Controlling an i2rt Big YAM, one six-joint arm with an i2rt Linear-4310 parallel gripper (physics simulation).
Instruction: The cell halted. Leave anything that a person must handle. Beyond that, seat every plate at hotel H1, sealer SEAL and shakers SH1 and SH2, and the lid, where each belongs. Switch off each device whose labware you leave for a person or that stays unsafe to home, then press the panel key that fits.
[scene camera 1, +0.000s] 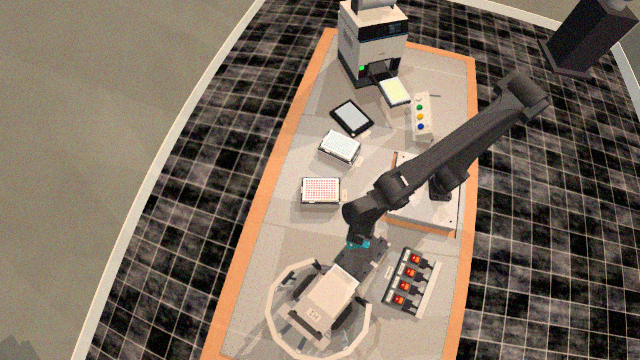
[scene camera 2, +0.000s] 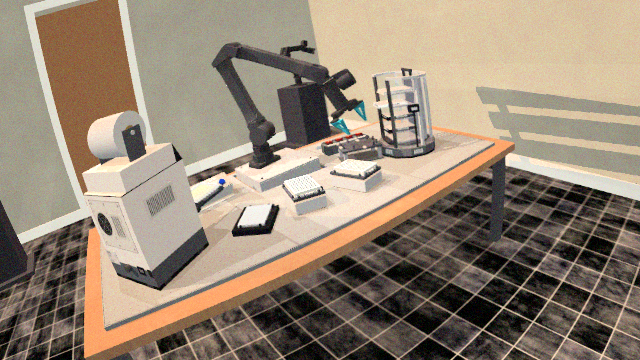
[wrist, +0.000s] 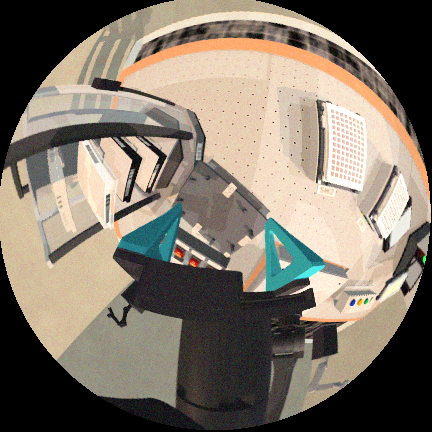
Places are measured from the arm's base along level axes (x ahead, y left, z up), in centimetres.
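Pixels of known places: gripper, between the fingertips: (scene camera 1: 351, 234) (scene camera 2: 357, 127) (wrist: 226, 214); arm's base, origin of its link: (scene camera 1: 438, 186) (scene camera 2: 265, 162).
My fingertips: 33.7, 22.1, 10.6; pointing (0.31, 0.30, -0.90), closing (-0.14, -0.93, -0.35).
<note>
Ahead of a thing's pixels: the offset from my fingertips to its top centre, as dx, dy, dz. "*": to the spot under its first point.
My gripper (scene camera 1: 357, 245) (scene camera 2: 357, 127) (wrist: 226, 214) is open and empty above the dark docking plate @(-4.7, +4.2, -6.8) (wrist: 212, 205) beside hotel H1 @(+7.7, +21.5, +20.0) (scene camera 1: 270, 300) (scene camera 2: 410, 151) (wrist: 100, 131). Several plates stand on the hotel's shelves, one of them a white plate @(+4.4, +17.3, +6.7) (wrist: 96, 185). A red-dotted plate @(+11.3, -16.9, -7.5) (scene camera 1: 320, 189) (scene camera 2: 356, 168) (wrist: 346, 146) lies on shaker SH2. A white plate @(+5.4, -35.7, -7.5) (scene camera 1: 340, 145) (scene camera 2: 303, 186) (wrist: 391, 205) lies on the other shaker. A yellow plate @(-16.5, -61.8, -2.8) (scene camera 1: 394, 91) (wrist: 393, 286) lies on the extended tray of the sealer @(-5.7, -85.7, +31.2) (scene camera 1: 372, 27) (scene camera 2: 150, 215), which shows a green light. Exact seating is unclear.
A black holder with a pale flat piece @(+1.1, -52.5, -11.6) (scene camera 1: 352, 116) (scene camera 2: 255, 216) lies between shaker and sealer. The key panel @(-30.1, -54.4, -6.0) (scene camera 1: 422, 134) has green, yellow and blue keys. The switch strip @(* -19.4, +15.1, -9.4) (scene camera 1: 404, 286) with red switches @(* -20.1, +9.8, -9.1) (wrist: 193, 261) stands beside the docking plate. The hotel has upright posts and clear walls.
</note>
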